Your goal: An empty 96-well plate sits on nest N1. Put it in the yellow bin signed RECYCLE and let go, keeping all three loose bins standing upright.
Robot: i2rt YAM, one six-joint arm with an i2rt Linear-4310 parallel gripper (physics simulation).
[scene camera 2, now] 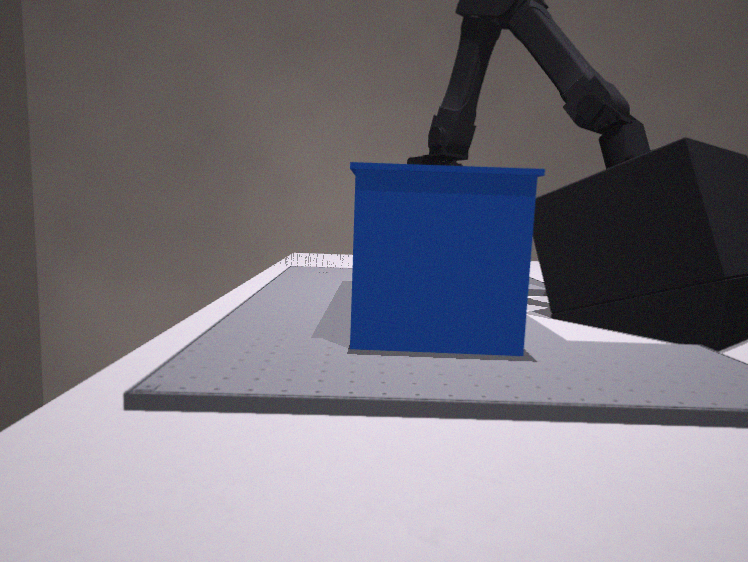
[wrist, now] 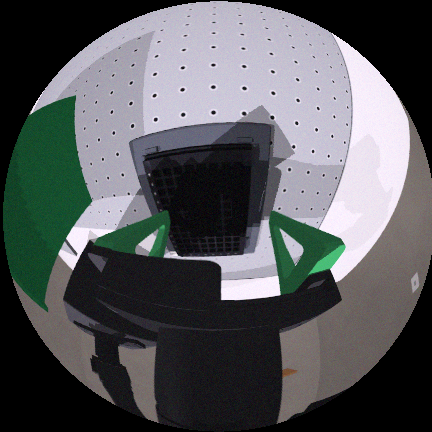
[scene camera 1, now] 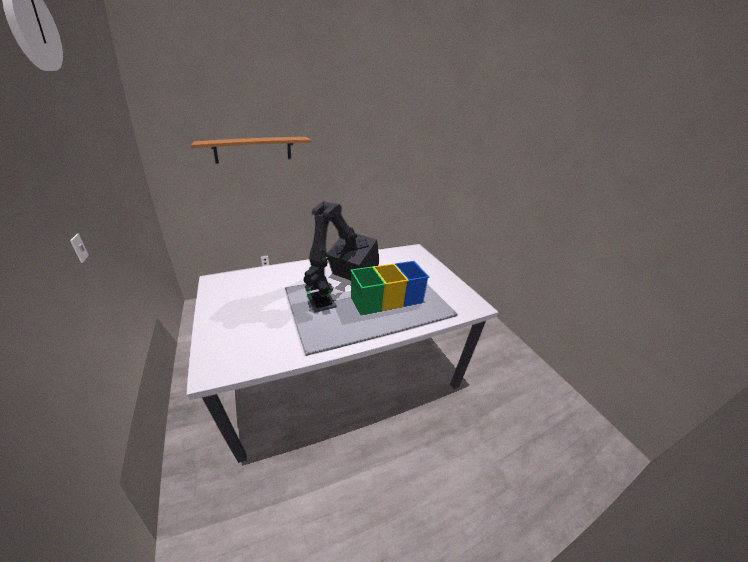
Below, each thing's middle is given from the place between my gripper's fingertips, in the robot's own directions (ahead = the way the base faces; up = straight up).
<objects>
I see my gripper 1 cm past the black 96-well plate (wrist: 205,188), 1 cm to the right of it and 1 cm above it. Also, from my hand: green bin (scene camera 1: 367,288) 6 cm ahead, 25 cm to the left, 6 cm above; grey nest (wrist: 220,132) 1 cm behind, 1 cm to the left, 2 cm below; yellow bin (scene camera 1: 394,291) 5 cm ahead, 38 cm to the left, 6 cm above.
</objects>
